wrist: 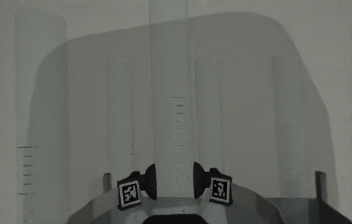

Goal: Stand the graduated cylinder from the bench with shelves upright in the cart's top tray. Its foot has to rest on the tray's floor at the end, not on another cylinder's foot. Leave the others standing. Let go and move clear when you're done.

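Places are measured from the robot's base along level axes (x ahead, y left, z up), in millimetres.
Pixels of known places: hand at its tool point: (175, 178).
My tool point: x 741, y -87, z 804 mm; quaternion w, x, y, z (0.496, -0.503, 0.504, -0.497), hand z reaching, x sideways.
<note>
For each thing: its middle in the pictures, then the offset to it from my tool point. "*": a spot on its surface instead.
- clear graduated cylinder at the middle of its body: (173, 142) dx +3, dy +0, dz +37 mm
- dark upright piece at a spot on its surface: (320, 185) * dx +185, dy -276, dz -75 mm
The clear graduated cylinder (171, 125) stands upright in the middle of the wrist view, with its scale marks facing the camera. My gripper (175, 181) is shut on it, with a dark pad against each side. Its foot is hidden below, so I cannot tell what it rests on. Other clear cylinders stand upright around it: a wide one (42, 110) at the far left, a slim one (120, 115) left of centre, one (207, 105) just right of the held cylinder, and one (287, 125) at the right. Their feet do not show.
Part of the cart's grey tray shows low in the view, with a dark upright piece (320, 185) at the right and another (107, 182) at the left. A pale wall (245, 90) with a large shadow is behind the cylinders. The neighbouring cylinders are close on both sides.
</note>
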